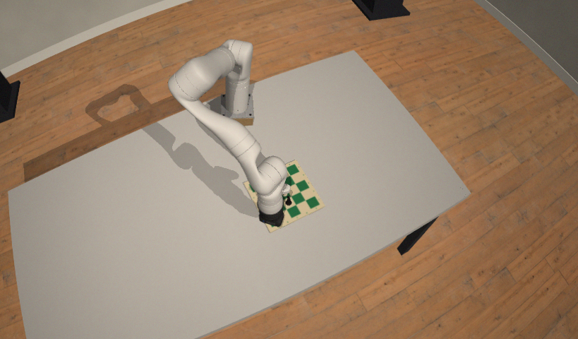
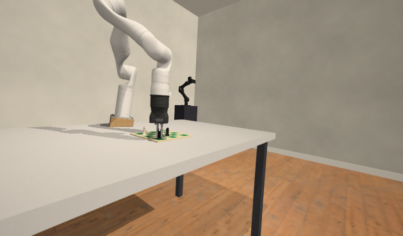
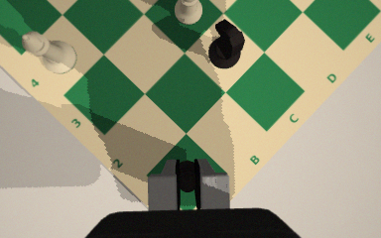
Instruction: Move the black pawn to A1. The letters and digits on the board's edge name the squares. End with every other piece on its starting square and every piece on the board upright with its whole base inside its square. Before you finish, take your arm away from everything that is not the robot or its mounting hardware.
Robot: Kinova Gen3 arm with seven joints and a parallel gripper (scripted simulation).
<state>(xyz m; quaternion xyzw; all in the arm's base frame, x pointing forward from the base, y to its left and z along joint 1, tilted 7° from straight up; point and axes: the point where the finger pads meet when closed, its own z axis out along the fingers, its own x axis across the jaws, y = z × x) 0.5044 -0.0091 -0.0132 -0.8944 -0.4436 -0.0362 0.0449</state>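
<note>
Now: the black pawn 10 mm below my hand. Round my hand: chessboard (90 mm behind, 60 mm to the left, 30 mm below); black knight (70 mm to the left, 50 mm behind, 10 mm below); white pawn (90 mm behind, 70 mm to the left, 10 mm below).
</note>
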